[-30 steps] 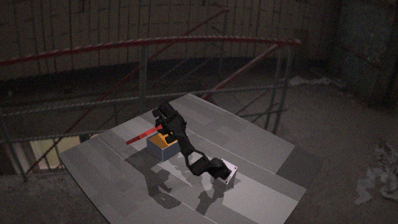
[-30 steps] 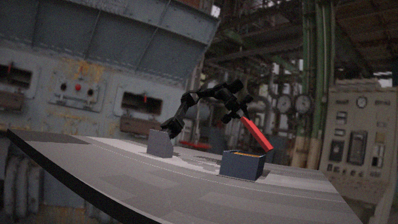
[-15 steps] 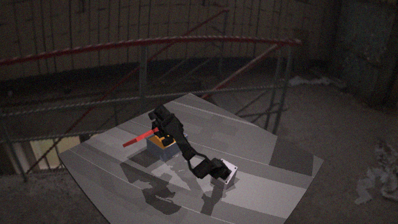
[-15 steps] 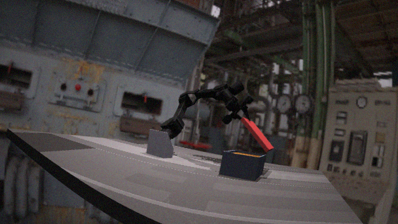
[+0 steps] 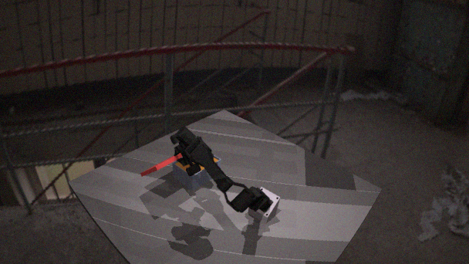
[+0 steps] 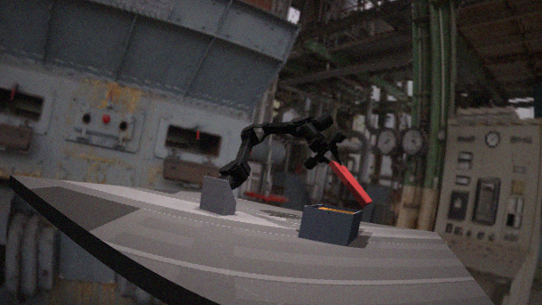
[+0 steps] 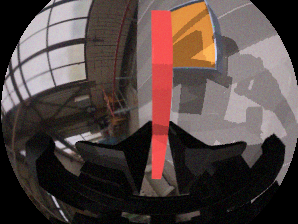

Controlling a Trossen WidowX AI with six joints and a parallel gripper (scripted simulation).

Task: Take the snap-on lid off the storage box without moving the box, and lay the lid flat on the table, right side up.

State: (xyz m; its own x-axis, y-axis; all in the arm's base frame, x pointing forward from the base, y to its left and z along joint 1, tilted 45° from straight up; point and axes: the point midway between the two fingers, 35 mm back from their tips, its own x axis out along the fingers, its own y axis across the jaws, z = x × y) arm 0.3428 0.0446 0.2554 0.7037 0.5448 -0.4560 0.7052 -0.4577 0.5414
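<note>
My gripper tip is now 60 mm short of the red lid, 50 mm above it and 10 mm to the right of it. Also, from my gripper tip: storage box 190 mm below, 180 mm to the right, 70 mm ahead.
</note>
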